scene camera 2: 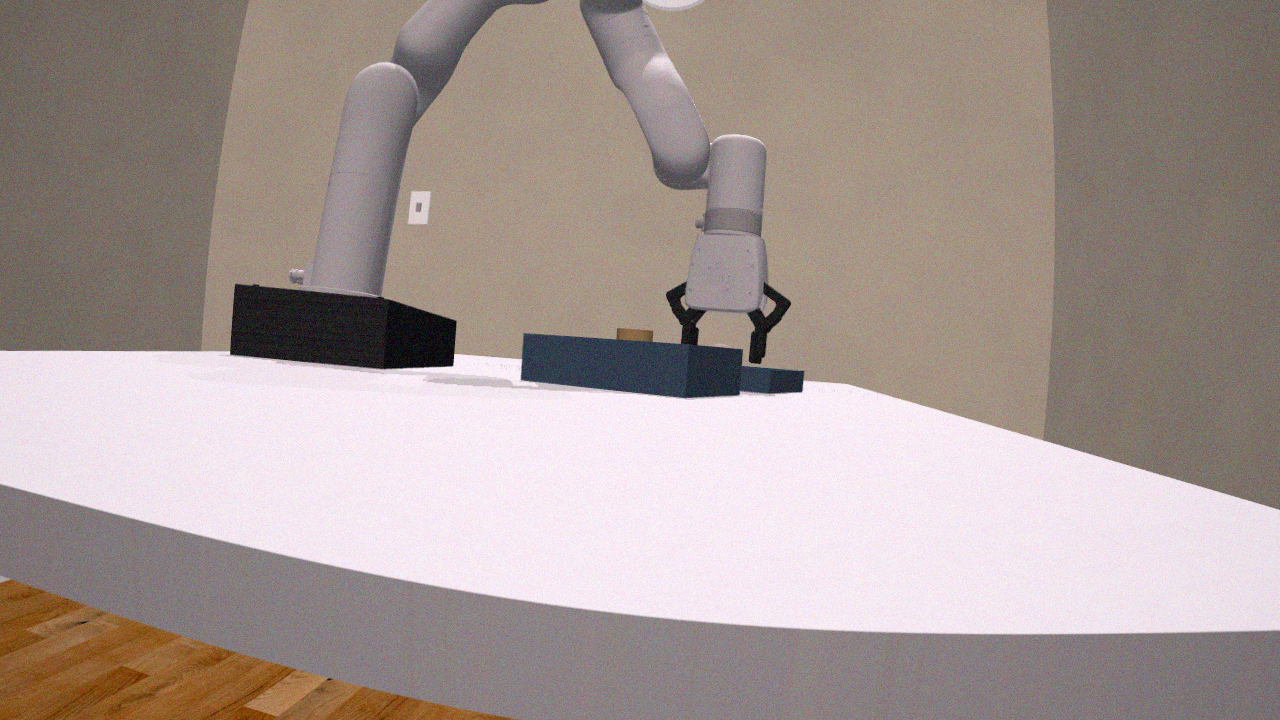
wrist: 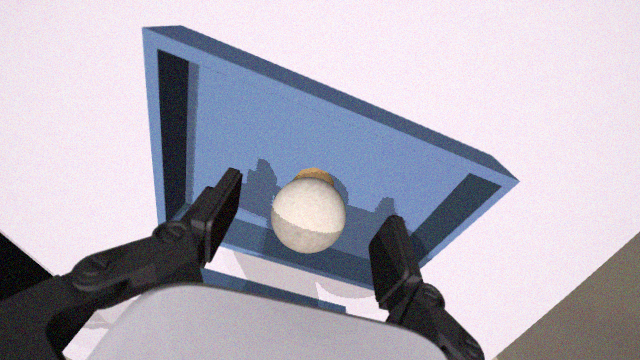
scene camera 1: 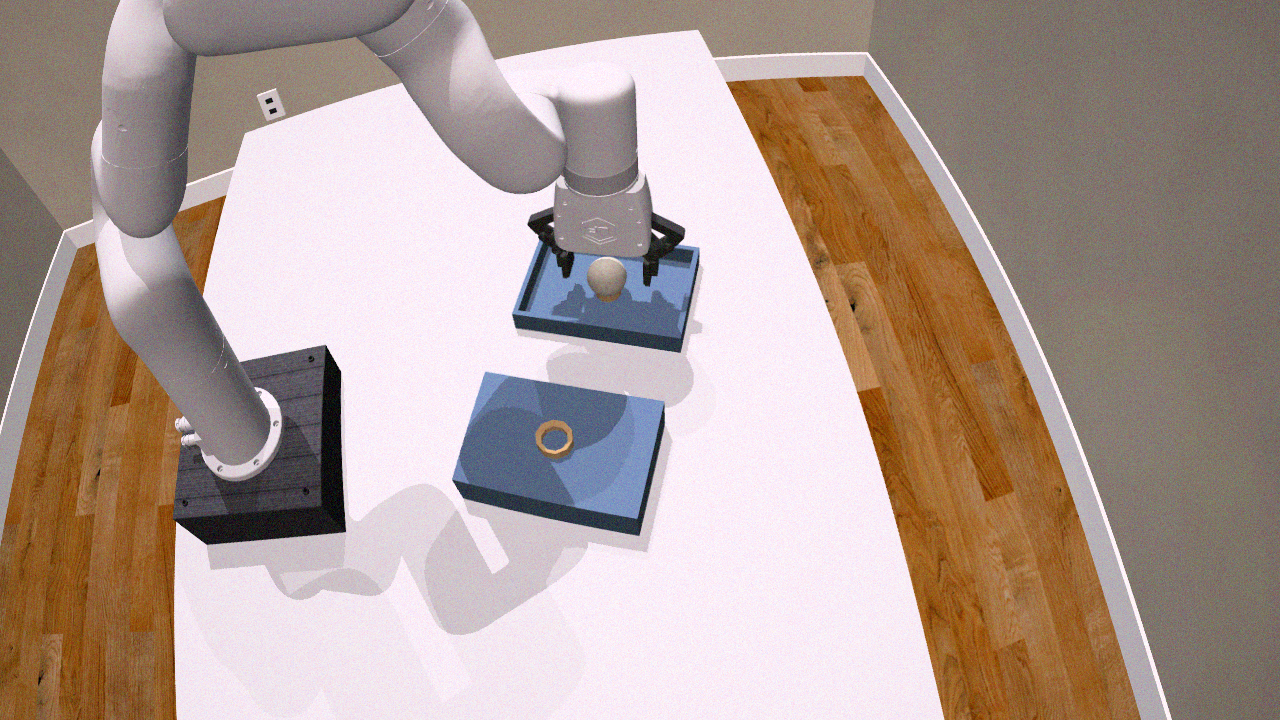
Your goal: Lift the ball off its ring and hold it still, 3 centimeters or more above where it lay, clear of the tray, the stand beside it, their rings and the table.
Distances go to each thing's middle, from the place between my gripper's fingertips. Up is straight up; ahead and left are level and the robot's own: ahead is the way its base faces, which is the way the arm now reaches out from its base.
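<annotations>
My gripper right at cream ball (scene camera 1: pixel 606 276). From my hand: blue tray (scene camera 1: pixel 655 317), 2 cm below; blue stand (scene camera 1: pixel 587 457), 9 cm behind, 20 cm to the right.
</annotations>
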